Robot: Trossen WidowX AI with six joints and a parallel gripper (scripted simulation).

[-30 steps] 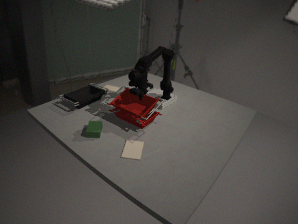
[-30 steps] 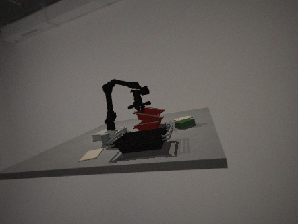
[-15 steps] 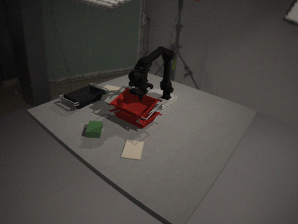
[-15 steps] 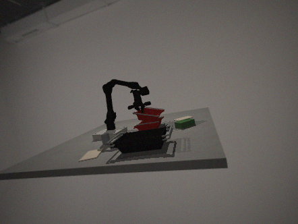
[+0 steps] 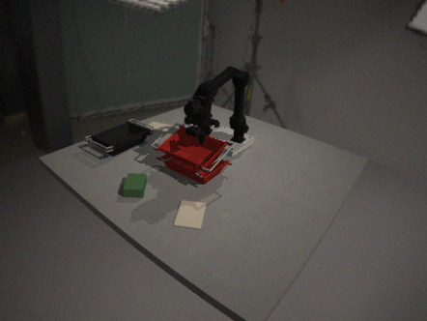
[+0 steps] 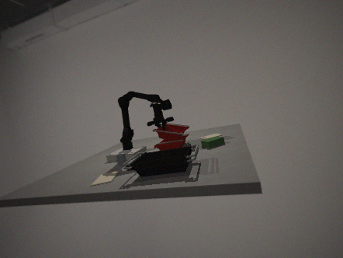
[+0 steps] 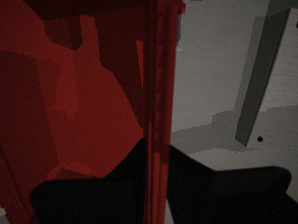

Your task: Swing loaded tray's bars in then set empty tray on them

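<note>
Now: the red tray 8 cm ahead of my gripper tip and 1 cm above it. The rest, counted from my gripper tip: green block (34 cm ahead, 10 cm to the right, 10 cm below); grey cylinder (27 cm to the right, 22 cm behind, 8 cm below).
</note>
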